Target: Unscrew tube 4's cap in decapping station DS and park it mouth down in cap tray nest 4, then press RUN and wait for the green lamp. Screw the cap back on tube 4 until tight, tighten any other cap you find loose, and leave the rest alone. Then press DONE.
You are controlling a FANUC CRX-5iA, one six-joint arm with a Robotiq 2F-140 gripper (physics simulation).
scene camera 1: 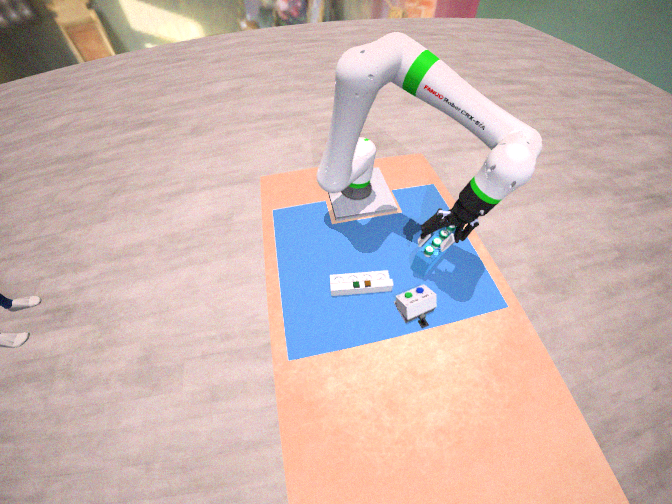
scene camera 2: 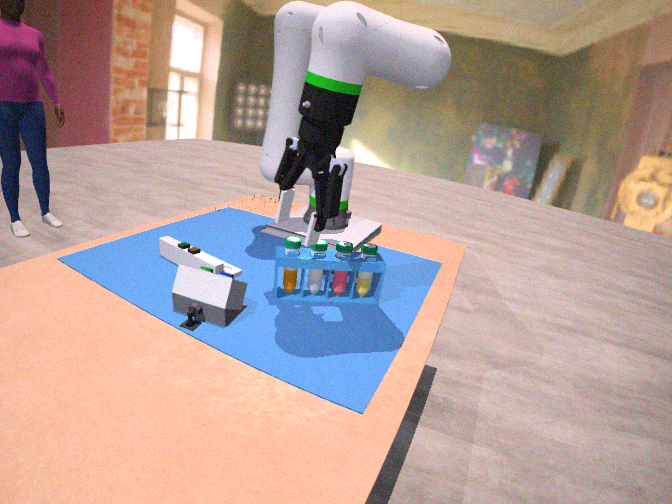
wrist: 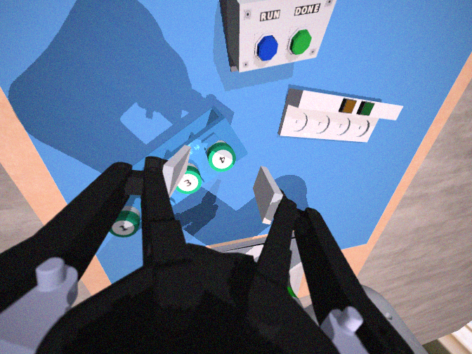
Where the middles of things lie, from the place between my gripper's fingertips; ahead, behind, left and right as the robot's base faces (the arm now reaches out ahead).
Labels:
Now: the button box [scene camera 2: 200,293] 16 cm ahead of my hand, 11 cm to the right of it and 10 cm below it.

